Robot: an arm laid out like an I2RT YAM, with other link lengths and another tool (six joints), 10 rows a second.
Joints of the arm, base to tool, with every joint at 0 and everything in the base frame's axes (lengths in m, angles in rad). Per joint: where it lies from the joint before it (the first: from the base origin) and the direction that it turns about. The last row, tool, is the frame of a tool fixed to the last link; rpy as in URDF.
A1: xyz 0 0 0.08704 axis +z
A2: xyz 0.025 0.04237 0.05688 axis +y
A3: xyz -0.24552 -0.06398 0 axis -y
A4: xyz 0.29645 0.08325 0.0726 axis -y
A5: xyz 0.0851 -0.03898 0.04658 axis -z
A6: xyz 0.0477 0 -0.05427 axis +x
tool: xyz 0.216 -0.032 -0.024 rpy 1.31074 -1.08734 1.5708
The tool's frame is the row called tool.
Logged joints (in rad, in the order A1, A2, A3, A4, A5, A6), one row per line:
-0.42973 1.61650 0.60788 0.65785 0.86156 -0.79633
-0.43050 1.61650 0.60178 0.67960 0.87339 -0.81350
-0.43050 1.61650 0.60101 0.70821 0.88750 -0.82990
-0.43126 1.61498 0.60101 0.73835 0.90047 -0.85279
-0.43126 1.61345 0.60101 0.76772 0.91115 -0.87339
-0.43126 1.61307 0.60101 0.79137 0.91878 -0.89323
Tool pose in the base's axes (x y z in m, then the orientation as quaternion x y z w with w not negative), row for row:
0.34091 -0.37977 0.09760 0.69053 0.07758 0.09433 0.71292
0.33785 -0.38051 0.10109 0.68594 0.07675 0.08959 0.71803
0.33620 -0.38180 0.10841 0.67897 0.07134 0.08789 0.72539
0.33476 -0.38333 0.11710 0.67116 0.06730 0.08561 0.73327
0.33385 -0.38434 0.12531 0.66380 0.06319 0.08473 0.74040
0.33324 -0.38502 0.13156 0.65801 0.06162 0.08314 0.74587
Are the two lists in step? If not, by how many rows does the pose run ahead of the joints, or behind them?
They are in step.
